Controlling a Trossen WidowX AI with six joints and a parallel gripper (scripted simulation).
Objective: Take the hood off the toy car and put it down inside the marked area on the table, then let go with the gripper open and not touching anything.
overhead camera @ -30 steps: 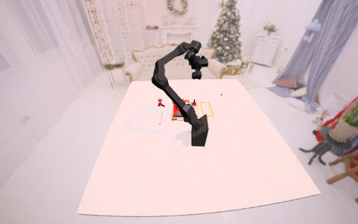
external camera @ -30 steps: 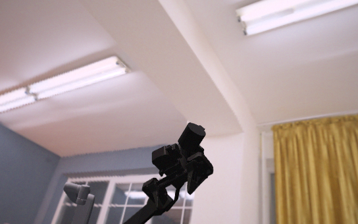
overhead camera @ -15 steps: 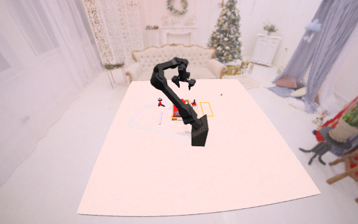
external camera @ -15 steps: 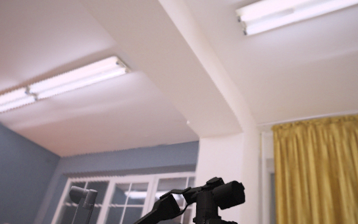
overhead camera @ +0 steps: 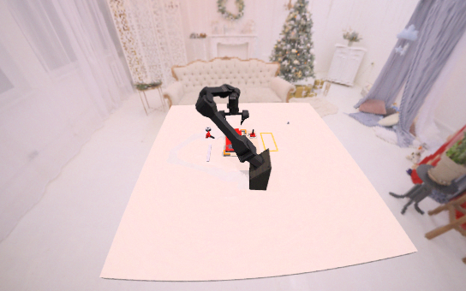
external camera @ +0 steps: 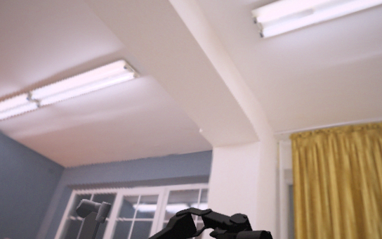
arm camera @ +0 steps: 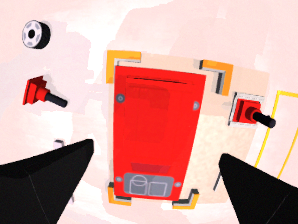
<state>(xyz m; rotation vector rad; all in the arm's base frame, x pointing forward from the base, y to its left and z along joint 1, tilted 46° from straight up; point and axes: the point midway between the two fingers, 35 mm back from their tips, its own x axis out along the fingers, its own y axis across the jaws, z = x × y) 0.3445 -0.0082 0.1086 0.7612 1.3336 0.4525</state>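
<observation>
The red hood is 70 mm below my gripper tip. Also, from my gripper tip: wheel (120 mm ahead, 170 mm to the left, 100 mm below); then thin white stick (120 mm behind, 170 mm to the left, 100 mm below).
</observation>
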